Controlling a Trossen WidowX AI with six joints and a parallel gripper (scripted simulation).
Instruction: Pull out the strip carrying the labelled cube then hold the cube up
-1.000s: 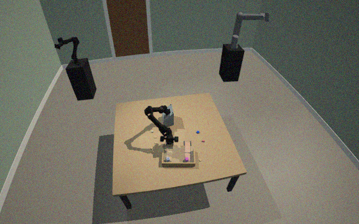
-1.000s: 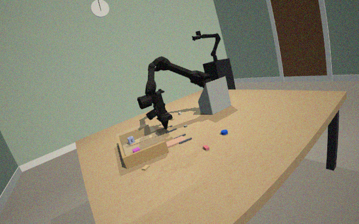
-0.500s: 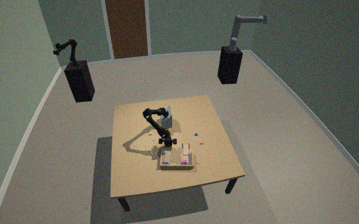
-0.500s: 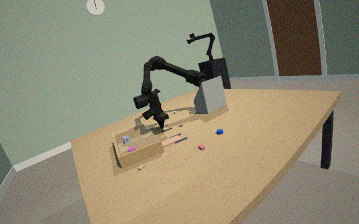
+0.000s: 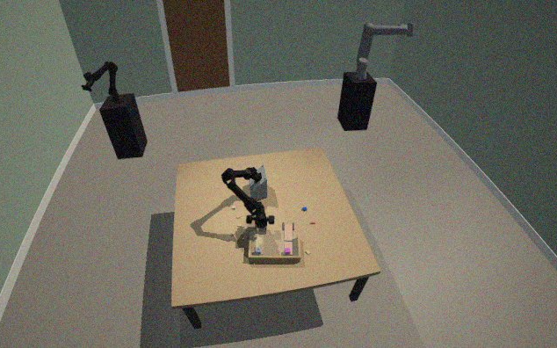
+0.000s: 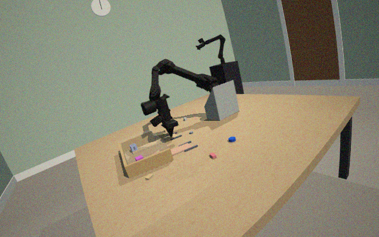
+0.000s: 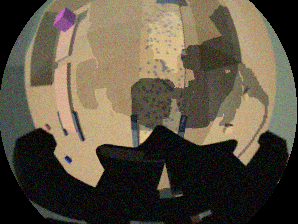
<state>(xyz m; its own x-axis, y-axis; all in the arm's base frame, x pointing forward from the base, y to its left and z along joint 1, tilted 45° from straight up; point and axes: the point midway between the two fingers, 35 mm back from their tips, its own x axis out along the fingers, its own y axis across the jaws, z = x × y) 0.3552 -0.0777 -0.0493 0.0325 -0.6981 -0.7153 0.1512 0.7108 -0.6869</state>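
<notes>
My gripper tip is 200 mm short of the labelled cube, 40 mm to the left of it and 20 mm below it. Round my gripper tip: pink strip 180 mm to the left, 70 mm ahead; then blue disc 330 mm to the left, 130 mm behind; then white piece 200 mm behind, 180 mm to the right.
</notes>
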